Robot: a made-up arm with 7 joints. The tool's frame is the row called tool.
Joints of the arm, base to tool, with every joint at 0 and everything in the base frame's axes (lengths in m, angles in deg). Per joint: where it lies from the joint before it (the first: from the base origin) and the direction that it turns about. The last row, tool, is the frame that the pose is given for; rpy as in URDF.
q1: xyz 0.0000 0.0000 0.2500 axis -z
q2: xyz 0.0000 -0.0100 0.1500 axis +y
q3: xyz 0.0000 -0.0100 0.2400 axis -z
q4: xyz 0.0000 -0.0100 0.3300 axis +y
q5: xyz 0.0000 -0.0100 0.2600 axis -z
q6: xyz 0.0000 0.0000 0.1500 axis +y
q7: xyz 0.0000 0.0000 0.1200 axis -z
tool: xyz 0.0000 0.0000 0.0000 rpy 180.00 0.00 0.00
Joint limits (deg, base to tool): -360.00..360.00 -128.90..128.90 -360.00..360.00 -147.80..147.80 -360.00..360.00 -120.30..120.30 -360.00..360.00
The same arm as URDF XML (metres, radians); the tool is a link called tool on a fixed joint. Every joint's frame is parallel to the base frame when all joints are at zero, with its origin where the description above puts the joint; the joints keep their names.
<robot name="arm">
  <joint name="tool_fixed" type="fixed">
    <parent link="link7"/>
    <child link="tool"/>
    <origin xyz="0.0000 0.0000 0.0000" rpy="3.1416 0.0000 0.0000"/>
  </joint>
  <joint name="q7" type="revolute">
    <parent link="link6"/>
    <child link="link7"/>
    <origin xyz="0.0000 0.0000 0.1200" rpy="0.0000 0.0000 0.0000"/>
    <axis xyz="0 0 -1"/>
    <limit lower="-6.2832" upper="6.2832"/>
  </joint>
  <joint name="q6" type="revolute">
    <parent link="link5"/>
    <child link="link6"/>
    <origin xyz="0.0000 0.0000 0.1500" rpy="0.0000 0.0000 0.0000"/>
    <axis xyz="0 1 0"/>
    <limit lower="-2.0996" upper="2.0996"/>
  </joint>
  <joint name="q5" type="revolute">
    <parent link="link4"/>
    <child link="link5"/>
    <origin xyz="0.0000 -0.0100 0.2600" rpy="0.0000 0.0000 0.0000"/>
    <axis xyz="0 0 -1"/>
    <limit lower="-6.2832" upper="6.2832"/>
  </joint>
  <joint name="q4" type="revolute">
    <parent link="link3"/>
    <child link="link4"/>
    <origin xyz="0.0000 -0.0100 0.3300" rpy="0.0000 0.0000 0.0000"/>
    <axis xyz="0 1 0"/>
    <limit lower="-2.5796" upper="2.5796"/>
  </joint>
  <joint name="q3" type="revolute">
    <parent link="link2"/>
    <child link="link3"/>
    <origin xyz="0.0000 -0.0100 0.2400" rpy="0.0000 0.0000 0.0000"/>
    <axis xyz="0 0 -1"/>
    <limit lower="-6.2832" upper="6.2832"/>
  </joint>
  <joint name="q2" type="revolute">
    <parent link="link1"/>
    <child link="link2"/>
    <origin xyz="0.0000 -0.0100 0.1500" rpy="0.0000 0.0000 0.0000"/>
    <axis xyz="0 1 0"/>
    <limit lower="-2.2497" upper="2.2497"/>
  </joint>
  <joint name="q1" type="revolute">
    <parent link="base_link"/>
    <child link="link1"/>
    <origin xyz="0.0000 0.0000 0.2500" rpy="0.0000 0.0000 0.0000"/>
    <axis xyz="0 0 -1"/>
    <limit lower="-6.2832" upper="6.2832"/>
  </joint>
  <link name="base_link"/>
  <link name="link1"/>
  <link name="link2"/>
  <link name="link3"/>
  <link name="link4"/>
  <link name="link5"/>
  <link name="link6"/>
  <link name="link7"/>
  <link name="tool"/>
</robot>

